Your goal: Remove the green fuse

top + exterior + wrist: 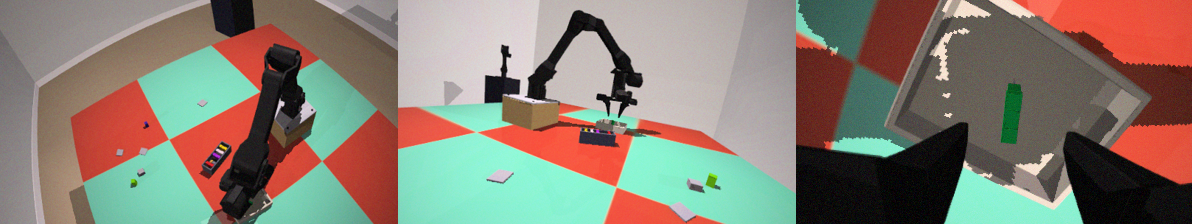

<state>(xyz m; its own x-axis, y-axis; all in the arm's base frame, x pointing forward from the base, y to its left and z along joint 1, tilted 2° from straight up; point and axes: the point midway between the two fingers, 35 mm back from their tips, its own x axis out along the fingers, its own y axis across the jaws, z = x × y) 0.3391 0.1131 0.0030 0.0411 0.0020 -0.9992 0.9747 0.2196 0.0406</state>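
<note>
Right now my gripper tip is 30 mm above the green fuse. Round my gripper tip: grey block (200 mm ahead, 360 mm to the right, 50 mm below); lime cube (250 mm ahead, 340 mm to the right, 40 mm below); beige tray (50 mm below).
</note>
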